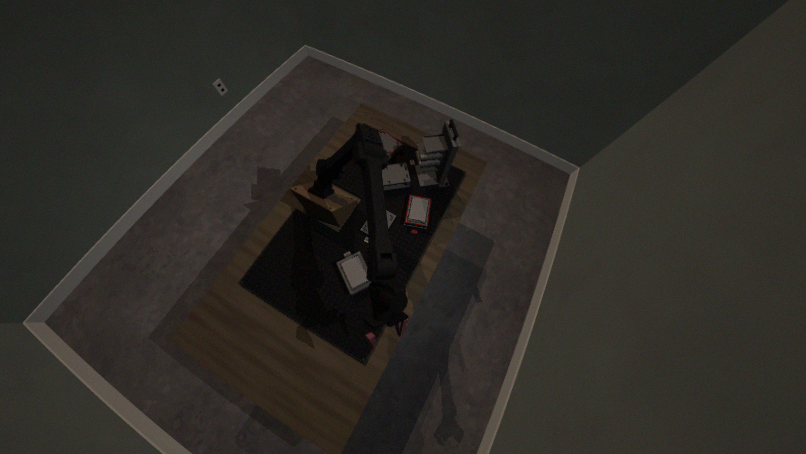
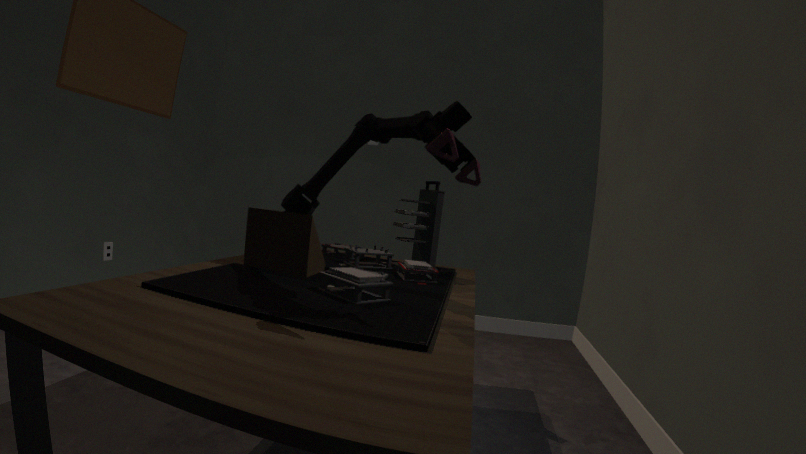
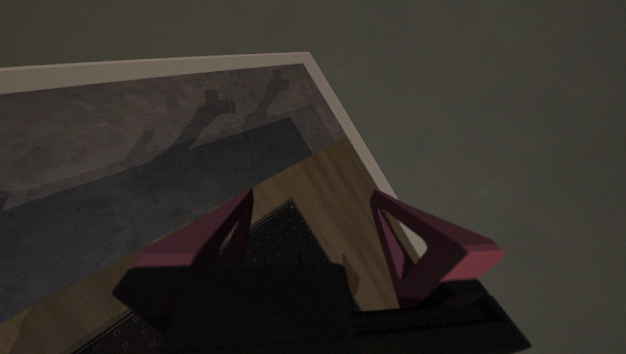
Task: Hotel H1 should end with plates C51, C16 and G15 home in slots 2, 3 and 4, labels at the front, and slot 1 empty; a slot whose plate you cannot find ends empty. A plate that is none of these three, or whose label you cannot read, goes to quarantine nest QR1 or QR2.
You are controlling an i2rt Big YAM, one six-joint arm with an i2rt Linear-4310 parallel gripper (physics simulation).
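Places are measured from the arm's base along level axes (x right, y back, z down), in millimetres.
Pixels of known places: gripper, fingertip midpoint: (image 1: pixel 386 342) (image 2: pixel 467 172) (image 3: pixel 314 194); arm's base, origin of the base link: (image 1: pixel 321 192) (image 2: pixel 281 234).
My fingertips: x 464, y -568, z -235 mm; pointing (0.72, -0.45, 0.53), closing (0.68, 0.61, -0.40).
Observation:
Ahead of a thing's pixels: the offset from my fingertips to its top centre. "spot": to the spot under its first point.
My gripper (image 1: pixel 386 333) (image 2: pixel 457 160) (image 3: pixel 314 194) is open and empty, high above the front corner of the black mat. The hotel (image 1: pixel 451 149) (image 2: pixel 429 225) is a grey tower with several stacked shelves at the mat's far end; which slots hold plates I cannot tell. A white plate {dx -187, dy +247, dz +277 mm} (image 1: pixel 354 271) (image 2: pixel 356 274) lies on a grey stand, nearest the gripper. Another white plate {dx -606, dy +97, dz +287 mm} (image 1: pixel 417 209) (image 2: pixel 417 263) lies on a red-edged nest, near the mat's edge. A red-edged nest {spot: dx -1004, dy +382, dz +339 mm} (image 1: pixel 398 140) is partly hidden behind the arm. No plate labels are readable.
A pale stand with small pegs {spot: dx -737, dy +280, dz +282 mm} (image 1: pixel 396 175) (image 2: pixel 370 252) stands between the arm and hotel. A white marked sheet {spot: dx -519, dy +216, dz +329 mm} (image 1: pixel 390 217) lies partly under the arm's outline. A small red item {dx -503, dy +73, dz +341 mm} (image 1: pixel 413 231) lies beside the red-edged nest. The arm rises from a wooden block (image 1: pixel 332 208) (image 2: pixel 279 239).

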